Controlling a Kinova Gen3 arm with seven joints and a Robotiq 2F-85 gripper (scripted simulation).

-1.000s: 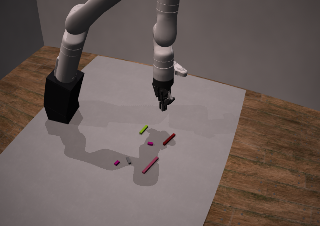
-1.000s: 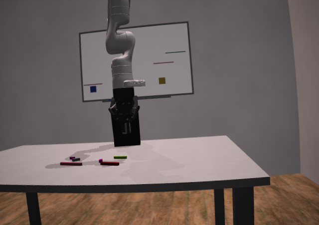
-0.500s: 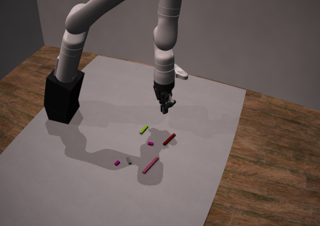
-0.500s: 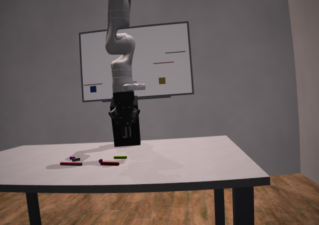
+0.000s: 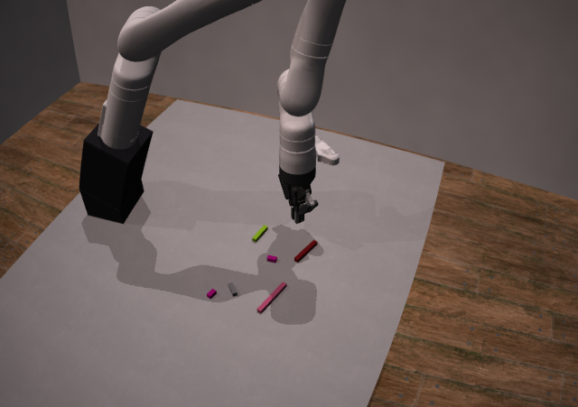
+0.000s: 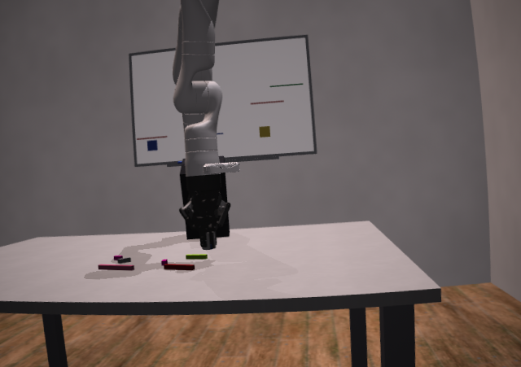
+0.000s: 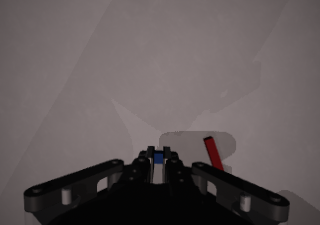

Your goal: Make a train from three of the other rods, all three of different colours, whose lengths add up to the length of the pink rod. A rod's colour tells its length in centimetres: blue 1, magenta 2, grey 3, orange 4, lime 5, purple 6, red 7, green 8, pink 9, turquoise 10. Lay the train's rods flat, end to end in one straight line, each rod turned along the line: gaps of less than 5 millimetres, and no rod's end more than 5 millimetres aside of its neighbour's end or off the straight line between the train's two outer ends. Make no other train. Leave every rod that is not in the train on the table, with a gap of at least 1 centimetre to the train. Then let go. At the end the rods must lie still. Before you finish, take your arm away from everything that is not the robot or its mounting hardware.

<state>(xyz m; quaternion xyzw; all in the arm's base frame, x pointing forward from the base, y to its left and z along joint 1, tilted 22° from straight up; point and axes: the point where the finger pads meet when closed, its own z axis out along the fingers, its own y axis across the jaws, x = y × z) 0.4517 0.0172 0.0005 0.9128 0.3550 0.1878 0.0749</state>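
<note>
Now: the grey rod 9 cm behind my hand, 21 cm to the right of it and 5 cm below it. Also, from my hand: lime rod (8 cm behind, 3 cm to the right, 5 cm below); blue rod (1 cm below); red rod (3 cm ahead, 6 cm to the right, 5 cm below).
</note>
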